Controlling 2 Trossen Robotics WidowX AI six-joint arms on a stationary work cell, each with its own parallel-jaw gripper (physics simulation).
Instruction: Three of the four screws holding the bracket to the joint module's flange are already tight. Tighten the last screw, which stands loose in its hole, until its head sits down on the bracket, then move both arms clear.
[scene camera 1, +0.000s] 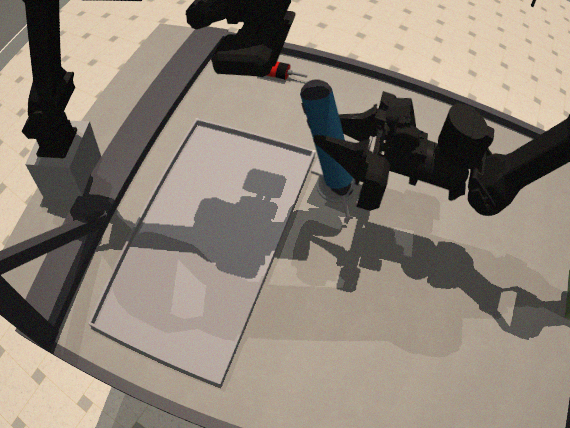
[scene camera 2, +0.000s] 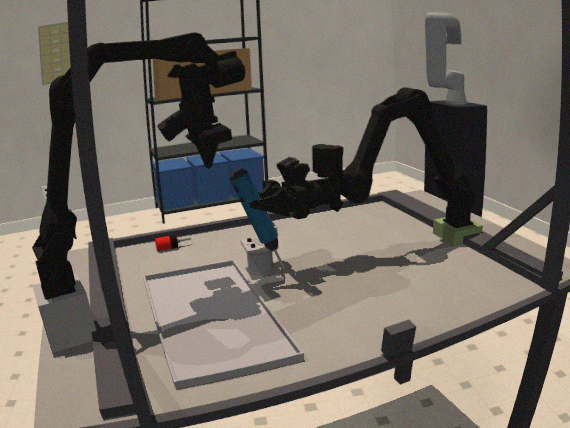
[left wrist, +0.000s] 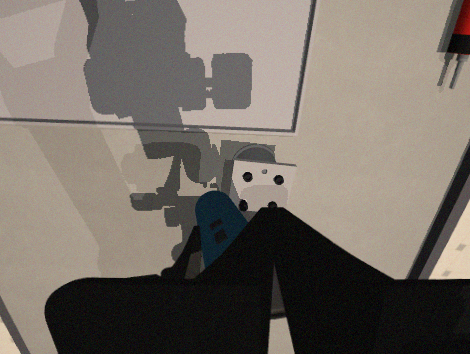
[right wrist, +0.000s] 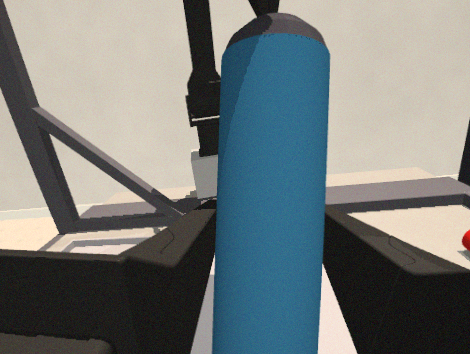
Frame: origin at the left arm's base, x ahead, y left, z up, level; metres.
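Seen in the pictures: left gripper, fingertip midpoint: (scene camera 1: 271, 64) (scene camera 2: 208, 167) (left wrist: 271, 218); right gripper, fingertip midpoint: (scene camera 1: 317, 128) (scene camera 2: 246, 203) (left wrist: 227, 225) (right wrist: 265, 211); left arm's base, origin of the base link: (scene camera 1: 56, 142) (scene camera 2: 58, 289) (right wrist: 214, 151); right arm's base, origin of the base link: (scene camera 2: 458, 222).
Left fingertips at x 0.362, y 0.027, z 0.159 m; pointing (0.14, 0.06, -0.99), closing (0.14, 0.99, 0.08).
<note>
Offsets run from my left fingertips to a thing's top centre.
The grey joint module {dx +0.109, dy +0.007, dz -0.196 m} (scene camera 2: 259, 262) (left wrist: 255, 152) stands behind the tray's corner, with the pale bracket (left wrist: 265, 194) on top. Four dark screw heads show on the bracket in the left wrist view; which is loose, I cannot tell. My right gripper (scene camera 1: 331, 131) (scene camera 2: 258, 201) (right wrist: 265, 211) is shut on the blue screwdriver {dx +0.091, dy -0.038, dz -0.006 m} (scene camera 1: 326, 117) (scene camera 2: 254, 212) (left wrist: 216, 225) (right wrist: 272, 165), tilted with its tip low. In scene camera 2 its thin bit shows right of the module; contact is unclear. My left gripper (scene camera 2: 209, 165) (left wrist: 271, 218) is shut and empty, pointing down above the module area; its tips overlap the bracket's lower edge in its wrist view.
A shallow pale tray {dx -0.084, dy -0.116, dz -0.244 m} (scene camera 1: 235, 150) (scene camera 2: 200, 362) (left wrist: 265, 112) lies beside the module. A red and black tool {dx -0.004, dy +0.260, dz -0.226 m} (scene camera 1: 281, 70) (scene camera 2: 164, 243) (left wrist: 462, 25) with two prongs lies near the table's back edge. Dark frame posts (scene camera 2: 92, 200) surround the table. Arm shadows cross the tray and table.
</note>
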